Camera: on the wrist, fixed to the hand. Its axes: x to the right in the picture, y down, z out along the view.
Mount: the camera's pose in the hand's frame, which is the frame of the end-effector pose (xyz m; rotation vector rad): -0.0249 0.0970 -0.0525 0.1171 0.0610 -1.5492
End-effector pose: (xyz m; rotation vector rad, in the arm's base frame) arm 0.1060 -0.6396 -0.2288 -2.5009 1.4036 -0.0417
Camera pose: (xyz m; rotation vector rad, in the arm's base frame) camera 0.0037 -0.6781 -0.1998 -2.7680 -0.7460 -0.4528
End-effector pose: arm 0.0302 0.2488 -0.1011 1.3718 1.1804 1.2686
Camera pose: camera -0.0160 0.2109 -0.0051 0.1630 1.7526 0.0953
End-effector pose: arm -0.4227 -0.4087 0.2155 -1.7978 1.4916 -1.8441
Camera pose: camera -0.5080 -0.4113 0.1413 1.9559 0.2458 1.3977
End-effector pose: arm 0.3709 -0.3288 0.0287 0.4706 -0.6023 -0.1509
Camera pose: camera 0.3810 -0.2163 0.0234 0.9711 -0.0633 -1.5673
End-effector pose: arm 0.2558 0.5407 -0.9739 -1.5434 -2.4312 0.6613
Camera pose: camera 0.3656 0.5674 -0.9704 0.5402 -2.5115 0.3299
